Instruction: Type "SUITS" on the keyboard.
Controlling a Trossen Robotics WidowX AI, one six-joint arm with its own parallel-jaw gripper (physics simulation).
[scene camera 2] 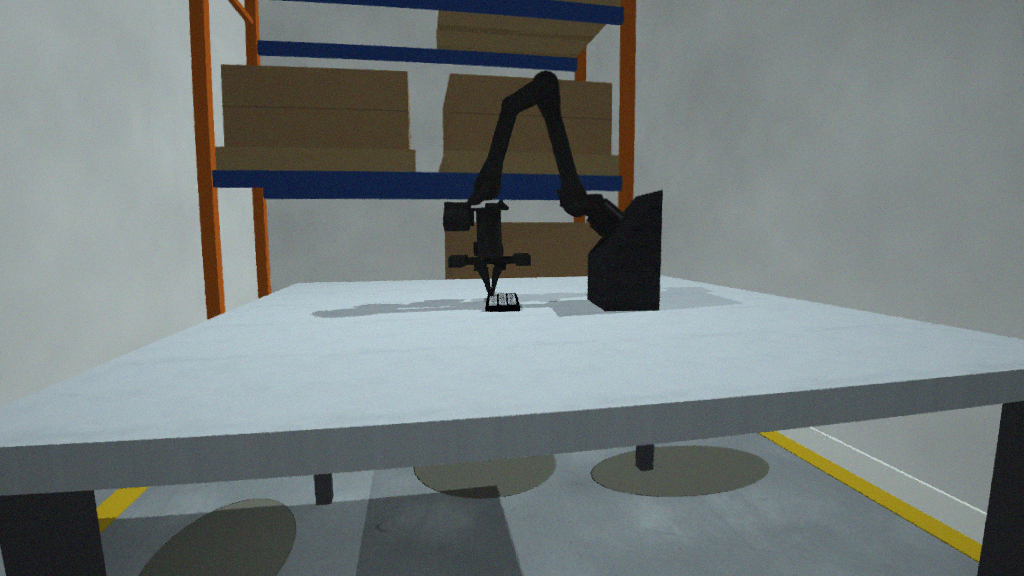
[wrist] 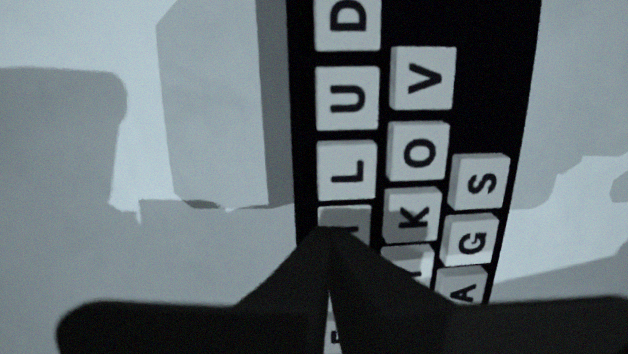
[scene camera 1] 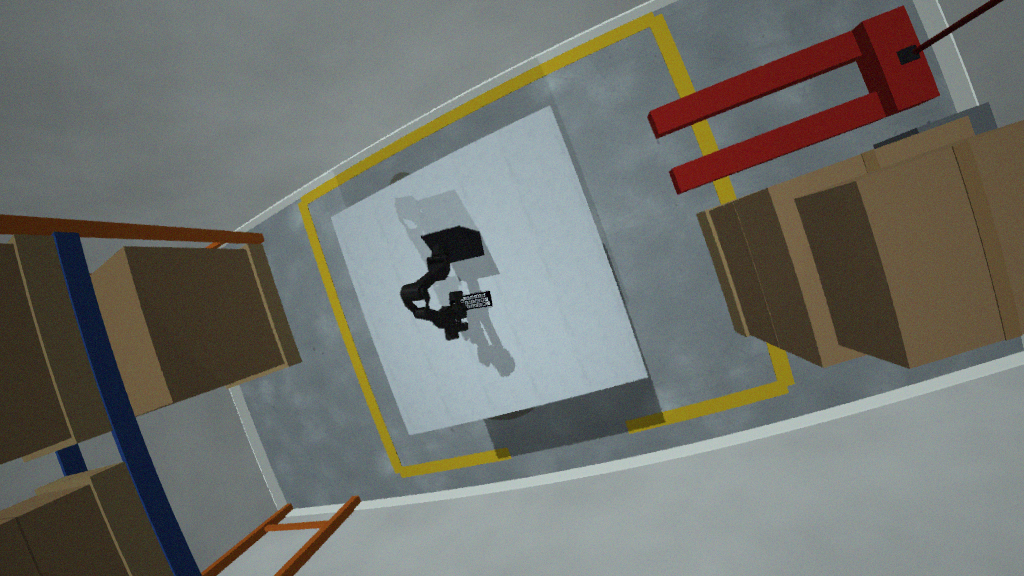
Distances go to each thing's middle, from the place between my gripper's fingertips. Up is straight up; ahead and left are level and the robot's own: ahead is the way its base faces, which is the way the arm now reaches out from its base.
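Scene:
Offsets from my hand: L key [wrist: 346, 169], 10 mm behind and 20 mm to the right; I key [wrist: 356, 219], 10 mm behind; O key [wrist: 416, 150], 30 mm behind and 20 mm to the right. The black keyboard [wrist: 495, 54] is 30 mm to the left of my hand and 20 mm behind it.

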